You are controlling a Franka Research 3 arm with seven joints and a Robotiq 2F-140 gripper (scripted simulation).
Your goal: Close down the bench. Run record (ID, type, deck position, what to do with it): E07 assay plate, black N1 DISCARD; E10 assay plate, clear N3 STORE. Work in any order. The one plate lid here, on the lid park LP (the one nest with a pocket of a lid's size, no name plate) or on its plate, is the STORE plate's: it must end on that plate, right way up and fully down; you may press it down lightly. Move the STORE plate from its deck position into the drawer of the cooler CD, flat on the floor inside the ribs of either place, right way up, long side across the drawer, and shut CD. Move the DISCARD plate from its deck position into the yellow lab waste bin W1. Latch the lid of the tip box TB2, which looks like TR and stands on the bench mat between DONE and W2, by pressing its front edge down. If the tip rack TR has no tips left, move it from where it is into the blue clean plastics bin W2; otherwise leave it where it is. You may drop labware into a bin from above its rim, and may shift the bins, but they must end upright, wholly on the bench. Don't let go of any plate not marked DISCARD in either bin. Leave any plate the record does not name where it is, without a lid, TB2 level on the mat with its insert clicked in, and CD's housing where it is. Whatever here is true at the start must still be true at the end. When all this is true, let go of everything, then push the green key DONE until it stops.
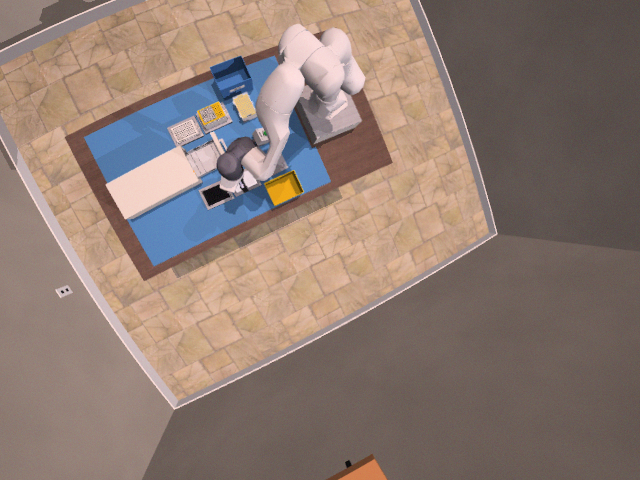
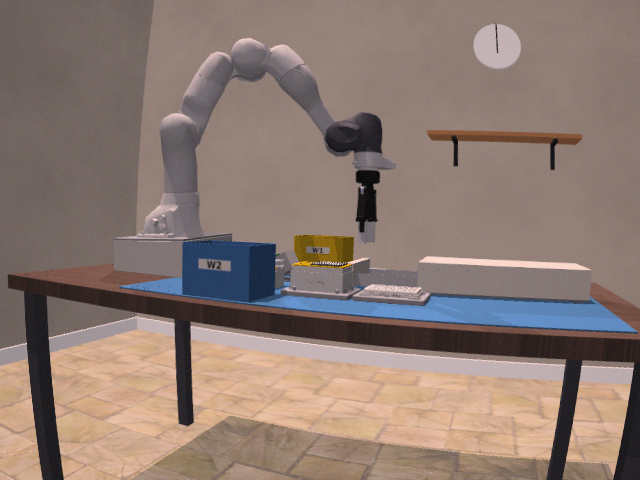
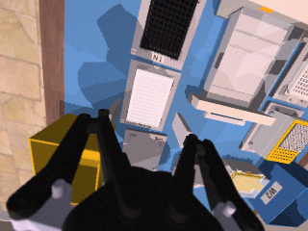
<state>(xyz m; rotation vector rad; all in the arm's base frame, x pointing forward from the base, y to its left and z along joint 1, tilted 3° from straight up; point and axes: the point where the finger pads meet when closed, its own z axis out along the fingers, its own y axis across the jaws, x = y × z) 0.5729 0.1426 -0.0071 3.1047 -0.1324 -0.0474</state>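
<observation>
Right now my hand is 11 cm above the white plate lid. From my hand the other things lie so: nest N1 (17 cm ahead, 1 cm to the right, 13 cm below); then grey nest N3 (13 cm below); then black plate (17 cm ahead, 1 cm to the right, 11 cm below).
</observation>
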